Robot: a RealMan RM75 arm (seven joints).
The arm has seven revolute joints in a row. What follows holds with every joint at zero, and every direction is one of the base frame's.
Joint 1 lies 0.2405 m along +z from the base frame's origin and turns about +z.
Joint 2 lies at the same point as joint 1 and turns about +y.
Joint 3 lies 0.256 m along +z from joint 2 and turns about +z.
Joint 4 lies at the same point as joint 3 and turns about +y.
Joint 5 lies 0.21 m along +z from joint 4 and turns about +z.
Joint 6 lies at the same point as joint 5 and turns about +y.
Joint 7 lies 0.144 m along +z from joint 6 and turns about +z.
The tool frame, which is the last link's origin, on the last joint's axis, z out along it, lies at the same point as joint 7; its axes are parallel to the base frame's.
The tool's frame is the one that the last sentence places.
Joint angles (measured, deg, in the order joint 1, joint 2, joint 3, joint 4, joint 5, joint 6, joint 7), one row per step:
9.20 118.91 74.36 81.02 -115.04 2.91 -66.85
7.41 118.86 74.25 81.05 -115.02 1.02 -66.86
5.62 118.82 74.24 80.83 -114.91 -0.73 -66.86
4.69 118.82 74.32 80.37 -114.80 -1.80 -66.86
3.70 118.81 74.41 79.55 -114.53 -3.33 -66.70
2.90 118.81 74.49 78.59 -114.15 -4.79 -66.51
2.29 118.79 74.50 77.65 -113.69 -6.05 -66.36
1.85 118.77 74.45 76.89 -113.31 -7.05 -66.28
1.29 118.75 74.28 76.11 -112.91 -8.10 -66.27
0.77 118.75 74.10 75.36 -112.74 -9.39 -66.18
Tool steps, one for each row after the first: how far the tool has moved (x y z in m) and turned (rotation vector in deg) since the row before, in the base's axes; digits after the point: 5 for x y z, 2 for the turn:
0.01112 -0.00405 0.00418 1.80 0.19 -1.79
0.01265 -0.00454 0.00368 1.63 0.15 -2.08
0.00861 -0.00249 0.00174 0.93 0.03 -1.44
0.01108 -0.00286 0.00199 1.22 0.21 -1.92
0.01063 -0.00270 0.00139 1.09 0.27 -1.88
0.00925 -0.00250 0.00072 0.85 0.25 -1.65
0.00702 -0.00210 0.00028 0.63 0.15 -1.25
0.00753 -0.00294 -0.00024 0.56 0.06 -1.33
0.00696 -0.00280 0.00032 0.80 -0.09 -1.21

